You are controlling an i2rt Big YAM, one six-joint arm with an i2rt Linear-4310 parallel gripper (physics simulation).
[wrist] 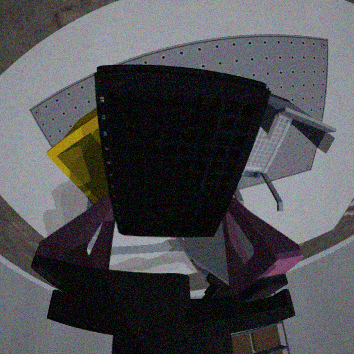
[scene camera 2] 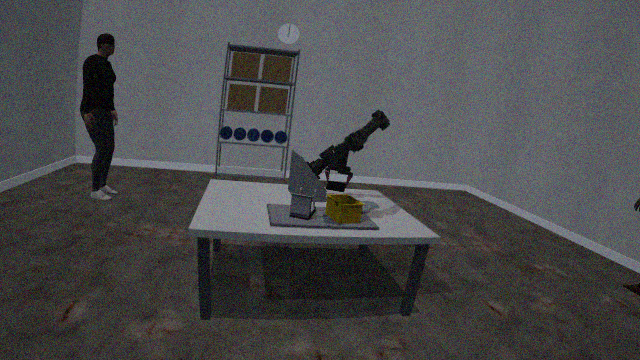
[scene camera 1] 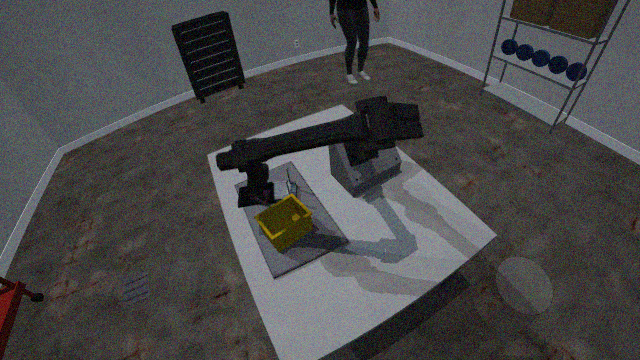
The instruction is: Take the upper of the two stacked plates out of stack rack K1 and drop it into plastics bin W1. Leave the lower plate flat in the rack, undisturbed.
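Frame: origin at the arm's base, x ahead, y left, z up, level; centimetres.
Seen in the pictures: gripper, between the fingertips: (wrist: 169,196) (scene camera 2: 336,186) (scene camera 1: 264,194); arm's base, origin of its link: (wrist: 227,287) (scene camera 2: 311,171) (scene camera 1: 355,149).
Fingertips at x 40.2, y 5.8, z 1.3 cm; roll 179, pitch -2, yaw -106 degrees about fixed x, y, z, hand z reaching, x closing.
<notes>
Pixels of each thing's top centre, then the offset from my fingertips to it. Level surfaces: height alone.
- yellow bin W1, centre of its top: (wrist: 125,181) (scene camera 1: 282,215) (scene camera 2: 344,199) dx -3.1, dy +6.0, dz -6.7 cm
- grey rack K1, centre of its top: (wrist: 284,176) (scene camera 1: 271,174) (scene camera 2: 305,190) dx -6.1, dy -13.7, dz -4.7 cm
- pale gridded plate, centre of its top: (wrist: 261,139) (scene camera 1: 274,188) dx -5.5, dy -13.9, dz -12.8 cm
- white table, height of its surface: dz -18.0 cm
My gripper (scene camera 1: 263,194) (scene camera 2: 338,183) (wrist: 169,196) is shut on the upper plate, a black one (scene camera 1: 248,197) (scene camera 2: 335,186) (wrist: 175,150), raised above the board. The yellow bin W1 (scene camera 1: 295,232) (scene camera 2: 344,210) (wrist: 75,137) stands on the board. In the wrist view the held plate covers the bin's right part; in scene camera 2 it shows above the bin's rim. The grey rack K1 (scene camera 2: 302,205) (wrist: 306,119) stands beside the bin. A pale gridded plate (wrist: 272,145), the lower one, lies in the rack, partly hidden by the held plate.
The grey perforated board (scene camera 1: 280,265) (scene camera 2: 280,216) (wrist: 295,55) lies on the white table (scene camera 1: 320,310) (scene camera 2: 225,210). The arm's grey wedge-shaped base (scene camera 1: 350,172) (scene camera 2: 302,175) stands on the table. A person (scene camera 1: 354,30) (scene camera 2: 100,110) and a shelf unit (scene camera 2: 223,110) stand away from the table.
</notes>
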